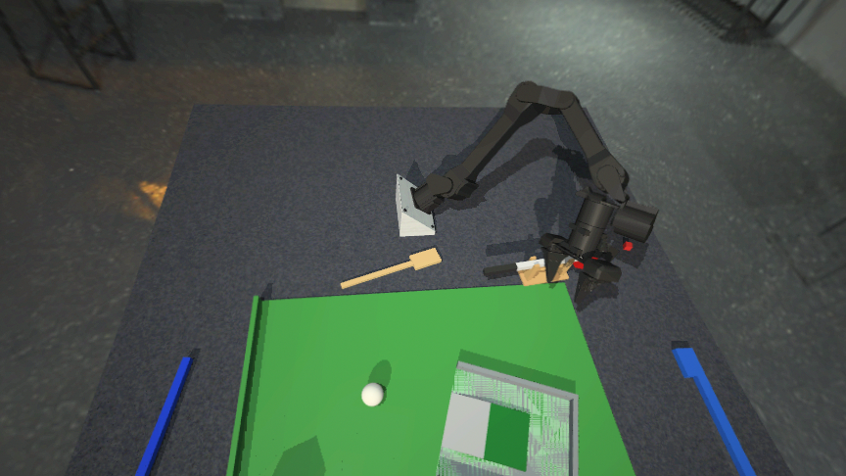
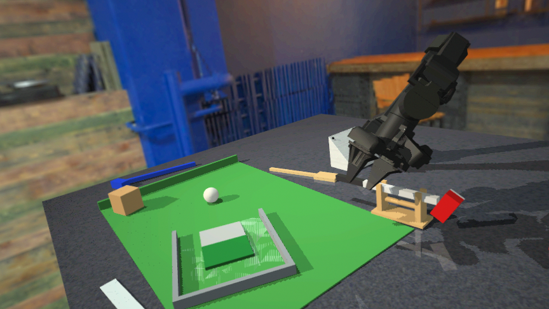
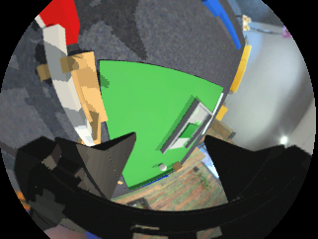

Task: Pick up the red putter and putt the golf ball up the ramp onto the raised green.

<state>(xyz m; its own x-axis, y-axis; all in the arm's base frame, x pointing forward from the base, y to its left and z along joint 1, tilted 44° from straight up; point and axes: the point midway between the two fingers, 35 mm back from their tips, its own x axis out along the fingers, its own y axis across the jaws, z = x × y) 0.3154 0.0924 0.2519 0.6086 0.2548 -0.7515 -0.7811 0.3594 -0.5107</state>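
Right now the wooden paddle is 310 mm to the right of my gripper tip, 180 mm behind it and 100 mm below it. Round my gripper tip: grey frame (230 mm ahead, 160 mm to the right, 100 mm below); then small red block (300 mm to the left, 140 mm behind, 100 mm below); then red putter (100 mm behind, 50 mm below, 20 mm to the left).
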